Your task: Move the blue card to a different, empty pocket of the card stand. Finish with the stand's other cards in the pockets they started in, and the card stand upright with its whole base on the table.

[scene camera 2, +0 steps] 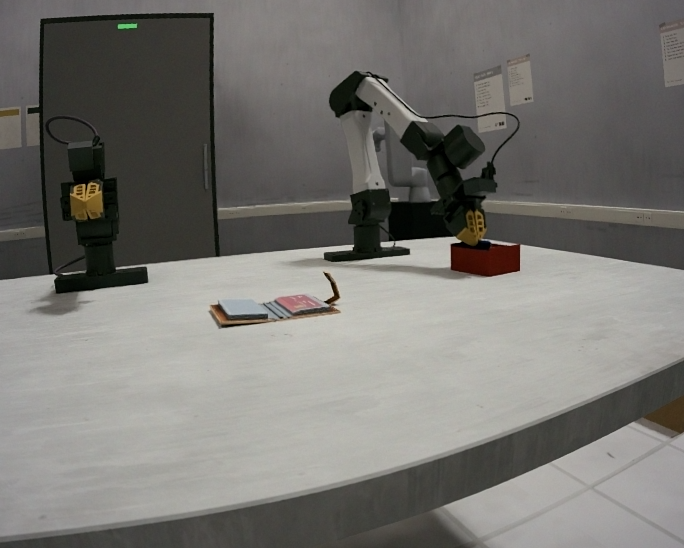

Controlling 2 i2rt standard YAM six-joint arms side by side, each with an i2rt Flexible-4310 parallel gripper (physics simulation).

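Places are measured from the left arm's base along level axes (x left, y up, z ahead), in millimetres.
Where they show: left gripper, between the fingertips: [476, 245]; right gripper, between the fingertips: [85, 204]; left arm's base, origin of its link: [367, 254]; right arm's base, origin of its link: [101, 277].
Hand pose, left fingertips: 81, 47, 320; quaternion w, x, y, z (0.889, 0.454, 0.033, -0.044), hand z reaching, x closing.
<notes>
Each offset is from my left fingertips to the top centre of the thing, as dx, dy, dz. "spot": to the spot under its first point.
The card stand [485, 261] looks like a red box upright at the right back of the table. Its inner pockets and any other cards in it are hidden. A dark blue edge, apparently the blue card {-1, +11, -2} [484, 244], shows just above the rim, beside and under the yellow fingertips. My left gripper [472, 242] points down at the stand's top; its fingers are close together and look shut on the blue card, though the contact is small and partly hidden. My right gripper [86, 215] is raised at the left of the picture, far from the stand, with its fingers together, shut and empty.
An open brown folder {spot: -496, -45, +111} [215, 315] lies flat near the table's middle, with a pale blue-grey pad {spot: -458, -38, +117} [243, 308] and a pink panel {spot: -379, -42, +110} [299, 303] on it. An orange-brown strap {spot: -324, -29, +93} [332, 287] rises at its right end. The table's curved edge runs along the front.
</notes>
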